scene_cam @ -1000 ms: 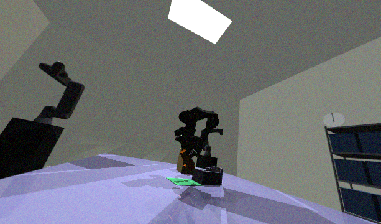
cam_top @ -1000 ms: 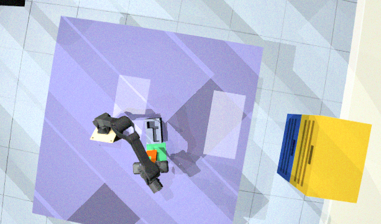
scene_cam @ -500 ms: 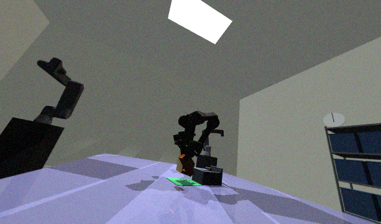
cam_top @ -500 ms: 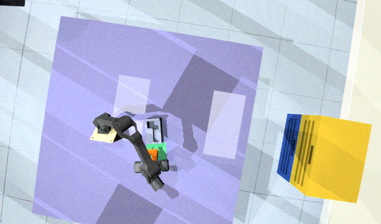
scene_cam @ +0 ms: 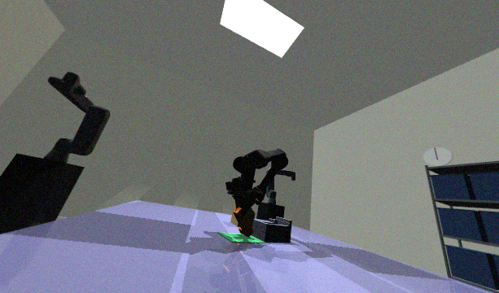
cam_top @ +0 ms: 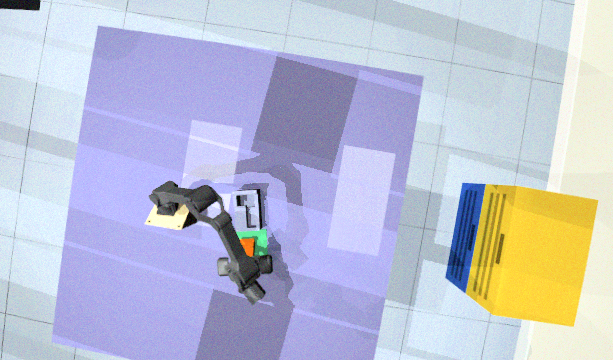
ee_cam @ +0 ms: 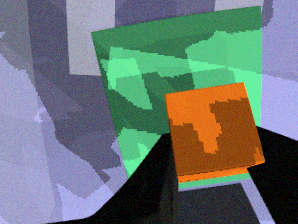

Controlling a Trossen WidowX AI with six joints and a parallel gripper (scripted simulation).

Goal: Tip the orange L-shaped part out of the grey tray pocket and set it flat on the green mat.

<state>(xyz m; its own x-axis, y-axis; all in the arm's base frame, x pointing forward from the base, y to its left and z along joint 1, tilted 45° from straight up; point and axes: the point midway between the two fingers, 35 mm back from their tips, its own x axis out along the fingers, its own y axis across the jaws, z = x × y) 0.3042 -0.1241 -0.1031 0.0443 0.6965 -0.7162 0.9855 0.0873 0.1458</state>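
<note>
My gripper tip is 2 cm past the orange L-shaped part, 3 cm to the right of it and 3 cm above it. The rest, counted from my gripper tip: green mat: 2 cm to the left, 9 cm below.
</note>
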